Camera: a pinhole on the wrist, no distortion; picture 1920 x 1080 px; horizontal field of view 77.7 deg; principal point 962.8 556.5 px. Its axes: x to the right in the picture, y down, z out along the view. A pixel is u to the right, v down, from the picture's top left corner.
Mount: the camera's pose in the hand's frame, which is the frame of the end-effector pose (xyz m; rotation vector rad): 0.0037 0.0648 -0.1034 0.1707 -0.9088 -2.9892
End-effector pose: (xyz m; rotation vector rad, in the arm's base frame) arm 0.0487 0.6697 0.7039 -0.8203 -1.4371 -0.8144
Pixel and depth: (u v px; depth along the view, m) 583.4 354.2 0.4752
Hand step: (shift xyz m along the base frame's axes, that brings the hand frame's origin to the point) 0.2160 0.4272 0.1020
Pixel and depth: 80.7 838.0 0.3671
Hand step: 0.0379 0.3458 0.2280
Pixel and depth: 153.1 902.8 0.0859
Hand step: 0.0869 0.0369 0.0530
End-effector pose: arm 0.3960 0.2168 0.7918 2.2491 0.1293 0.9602
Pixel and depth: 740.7 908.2 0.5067
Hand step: 0.2651 -0.3830 -0.0380
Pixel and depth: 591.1 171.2 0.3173
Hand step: 0.0709 -0.2903 0.1925
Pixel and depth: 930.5 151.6 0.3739
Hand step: 0.0114 -0.3717 0.1536
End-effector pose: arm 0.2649 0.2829 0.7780 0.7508 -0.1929 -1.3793
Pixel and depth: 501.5 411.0 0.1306
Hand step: 0.1325 -0.0370 0.0774
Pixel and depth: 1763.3 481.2 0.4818
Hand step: 0.0667 0.2550 0.4945
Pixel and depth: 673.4 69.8 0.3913
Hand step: 0.2774 -0.1049 0.3324
